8 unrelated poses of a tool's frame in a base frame.
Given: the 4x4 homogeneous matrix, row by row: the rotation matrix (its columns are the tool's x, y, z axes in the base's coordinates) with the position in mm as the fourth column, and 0 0 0 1 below. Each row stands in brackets.
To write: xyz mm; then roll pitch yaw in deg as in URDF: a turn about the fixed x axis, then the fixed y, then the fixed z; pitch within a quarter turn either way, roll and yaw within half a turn. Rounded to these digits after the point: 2 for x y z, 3 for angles.
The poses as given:
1: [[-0.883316 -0.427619 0.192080 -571.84], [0.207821 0.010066 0.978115 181.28], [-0.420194 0.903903 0.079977 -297.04], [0 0 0 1]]
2: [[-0.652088 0.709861 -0.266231 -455.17], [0.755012 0.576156 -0.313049 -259.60], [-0.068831 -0.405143 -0.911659 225.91], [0 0 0 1]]
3: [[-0.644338 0.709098 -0.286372 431.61], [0.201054 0.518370 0.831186 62.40], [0.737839 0.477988 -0.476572 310.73], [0 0 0 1]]
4: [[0.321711 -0.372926 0.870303 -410.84], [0.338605 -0.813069 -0.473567 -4.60], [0.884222 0.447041 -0.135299 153.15], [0 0 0 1]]
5: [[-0.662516 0.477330 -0.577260 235.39], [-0.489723 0.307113 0.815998 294.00], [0.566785 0.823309 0.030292 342.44], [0 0 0 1]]
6: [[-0.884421 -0.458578 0.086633 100.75], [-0.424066 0.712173 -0.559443 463.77], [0.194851 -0.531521 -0.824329 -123.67], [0 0 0 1]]
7: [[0.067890 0.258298 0.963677 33.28], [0.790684 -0.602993 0.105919 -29.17], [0.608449 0.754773 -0.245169 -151.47], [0 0 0 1]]
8: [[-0.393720 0.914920 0.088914 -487.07], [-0.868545 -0.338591 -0.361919 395.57], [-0.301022 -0.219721 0.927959 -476.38], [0 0 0 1]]
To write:
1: -571.84 181.28 -297.04 84.944 24.847 166.761
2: -455.17 -259.60 225.91 -156.040 3.947 130.816
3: 431.61 62.40 310.73 134.915 -47.548 162.670
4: -410.84 -4.60 153.15 106.839 -62.156 46.466
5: 235.39 294.00 342.44 87.893 -34.526 -143.529
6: 100.75 463.77 -123.67 -147.186 -11.236 -154.383
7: 33.28 -29.17 -151.47 107.995 -37.477 85.092
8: -487.07 395.57 -476.38 -13.321 17.519 -114.385
